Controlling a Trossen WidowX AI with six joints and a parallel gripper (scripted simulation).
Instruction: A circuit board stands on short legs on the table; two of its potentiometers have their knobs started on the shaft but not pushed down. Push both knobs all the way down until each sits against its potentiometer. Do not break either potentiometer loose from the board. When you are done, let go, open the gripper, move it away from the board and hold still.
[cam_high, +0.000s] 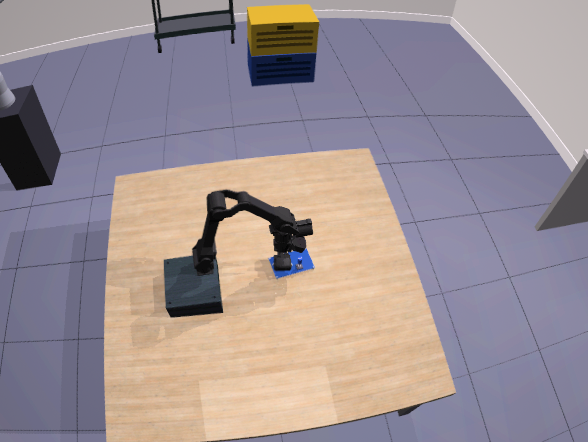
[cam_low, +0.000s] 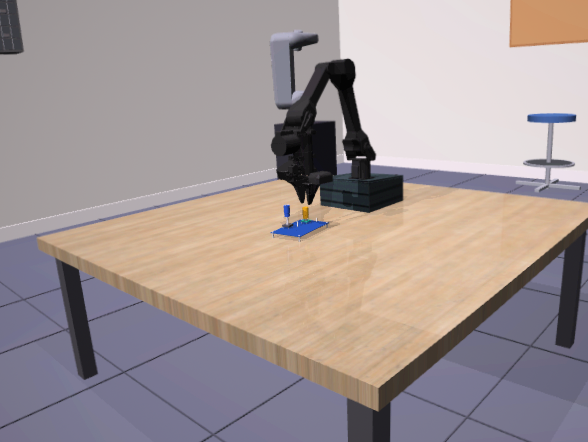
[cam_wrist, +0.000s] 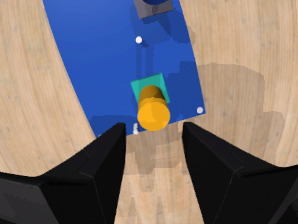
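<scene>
The orange knob lies 3 cm below my gripper tip. From my gripper tip the other things lie so: blue knob 7 cm ahead, 1 cm to the right.
</scene>
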